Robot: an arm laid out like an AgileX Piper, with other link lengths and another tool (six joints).
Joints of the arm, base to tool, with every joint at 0 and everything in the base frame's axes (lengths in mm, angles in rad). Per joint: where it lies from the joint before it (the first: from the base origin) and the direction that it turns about. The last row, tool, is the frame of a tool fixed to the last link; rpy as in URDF.
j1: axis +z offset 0 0 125.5
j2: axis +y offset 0 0 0
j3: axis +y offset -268.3 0 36.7
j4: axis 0.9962 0 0.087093 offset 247.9 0 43.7
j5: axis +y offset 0 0 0
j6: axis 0.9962 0 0.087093 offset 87 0 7.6
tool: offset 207.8 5 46.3 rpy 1.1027 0.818 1.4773
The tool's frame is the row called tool.
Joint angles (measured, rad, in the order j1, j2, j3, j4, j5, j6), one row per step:
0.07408 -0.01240 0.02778 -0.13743 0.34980 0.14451
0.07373 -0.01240 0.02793 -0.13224 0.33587 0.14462
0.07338 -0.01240 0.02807 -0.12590 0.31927 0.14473
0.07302 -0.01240 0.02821 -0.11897 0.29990 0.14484
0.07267 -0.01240 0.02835 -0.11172 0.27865 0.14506
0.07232 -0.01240 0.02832 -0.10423 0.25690 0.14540
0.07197 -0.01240 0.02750 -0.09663 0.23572 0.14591
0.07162 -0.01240 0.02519 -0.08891 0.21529 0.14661
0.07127 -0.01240 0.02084 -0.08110 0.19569 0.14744
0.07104 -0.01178 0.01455 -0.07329 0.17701 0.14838
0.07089 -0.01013 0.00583 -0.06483 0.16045 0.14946
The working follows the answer.
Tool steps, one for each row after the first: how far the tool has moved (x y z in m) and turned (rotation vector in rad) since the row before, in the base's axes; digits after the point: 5 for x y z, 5 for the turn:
0.00067 0.00088 0.00395 0.00614 -0.01324 0.00186
0.00073 0.00101 0.00474 0.00746 -0.01582 0.00221
0.00075 0.00109 0.00558 0.00823 -0.01854 0.00247
0.00071 0.00109 0.00616 0.00878 -0.02039 0.00256
0.00059 0.00101 0.00643 0.00919 -0.02105 0.00246
0.00043 0.00089 0.00672 0.00949 -0.02128 0.00222
0.00024 0.00076 0.00733 0.00986 -0.02202 0.00200
0.00002 0.00064 0.00822 0.01017 -0.02323 0.00180
-0.00019 0.00054 0.00885 0.01031 -0.02363 0.00174
-0.00039 0.00043 0.00926 0.01105 -0.02288 0.00164

Tool pose at each row, in the base's axes (x y z in m, rotation vector in rad; rounded; the steps above come from the unrounded poses):
0.27444 0.01090 0.14482 0.42722 1.61419 0.81491
0.27511 0.01177 0.14876 0.42394 1.60042 0.82272
0.27584 0.01279 0.15351 0.42010 1.58389 0.83206
0.27659 0.01388 0.15909 0.41531 1.56462 0.84239
0.27730 0.01496 0.16525 0.40995 1.54343 0.85329
0.27789 0.01598 0.17168 0.40463 1.52140 0.86437
0.27832 0.01687 0.17840 0.39957 1.49893 0.87538
0.27856 0.01764 0.18574 0.39457 1.47553 0.88643
0.27859 0.01827 0.19396 0.38932 1.45078 0.89750
0.27840 0.01881 0.20280 0.38399 1.42553 0.90851
0.27801 0.01924 0.21207 0.37964 1.40060 0.91976

